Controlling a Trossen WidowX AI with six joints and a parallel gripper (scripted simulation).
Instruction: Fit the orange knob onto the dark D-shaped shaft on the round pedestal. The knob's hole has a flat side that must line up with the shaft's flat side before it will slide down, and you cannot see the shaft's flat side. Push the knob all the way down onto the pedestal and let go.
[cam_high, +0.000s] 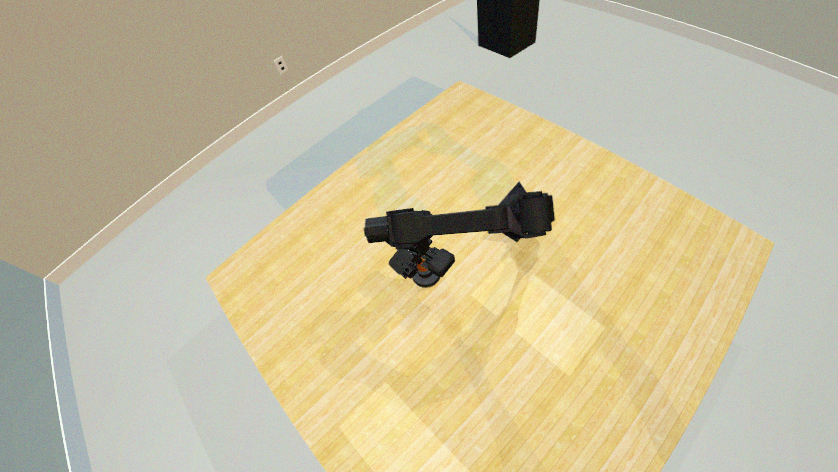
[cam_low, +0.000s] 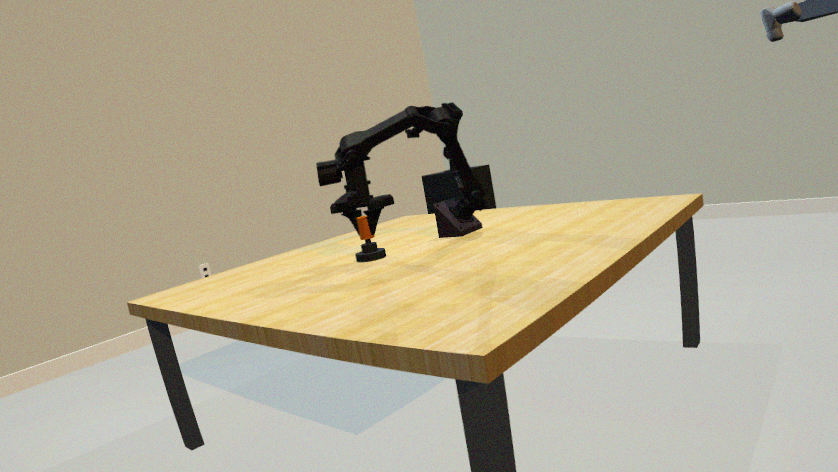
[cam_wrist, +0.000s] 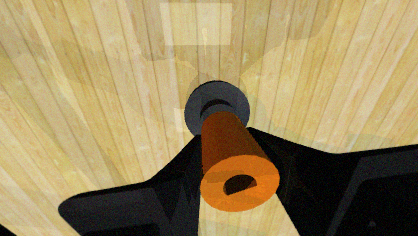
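The dark round pedestal lies 4 cm below my gripper tip. Round my gripper tip: orange knob (2 cm above).
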